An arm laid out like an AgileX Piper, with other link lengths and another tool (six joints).
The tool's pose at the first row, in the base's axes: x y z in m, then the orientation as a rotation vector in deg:
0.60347 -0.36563 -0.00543 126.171 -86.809 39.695
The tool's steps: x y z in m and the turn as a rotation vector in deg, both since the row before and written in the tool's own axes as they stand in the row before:
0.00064 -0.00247 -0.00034 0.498 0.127 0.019
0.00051 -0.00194 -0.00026 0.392 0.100 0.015
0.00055 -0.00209 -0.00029 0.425 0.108 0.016
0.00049 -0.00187 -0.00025 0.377 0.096 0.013
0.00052 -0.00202 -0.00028 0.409 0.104 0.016
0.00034 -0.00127 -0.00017 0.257 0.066 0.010
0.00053 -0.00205 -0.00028 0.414 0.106 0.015
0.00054 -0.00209 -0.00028 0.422 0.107 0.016
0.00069 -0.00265 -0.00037 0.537 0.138 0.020
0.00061 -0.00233 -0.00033 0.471 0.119 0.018
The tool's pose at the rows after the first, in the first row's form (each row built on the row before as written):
0.60591 -0.36506 -0.00485 126.439 -86.757 40.279
0.60783 -0.36461 -0.00438 126.649 -86.715 40.739
0.60989 -0.36412 -0.00386 126.876 -86.668 41.239
0.61173 -0.36367 -0.00339 127.077 -86.624 41.683
0.61371 -0.36317 -0.00287 127.293 -86.577 42.165
0.61495 -0.36286 -0.00253 127.428 -86.547 42.469
0.61695 -0.36234 -0.00198 127.646 -86.496 42.959
0.61898 -0.36181 -0.00141 127.867 -86.444 43.458
0.62155 -0.36112 -0.00066 128.146 -86.375 44.096
0.62380 -0.36050 0.00002 128.391 -86.314 44.655

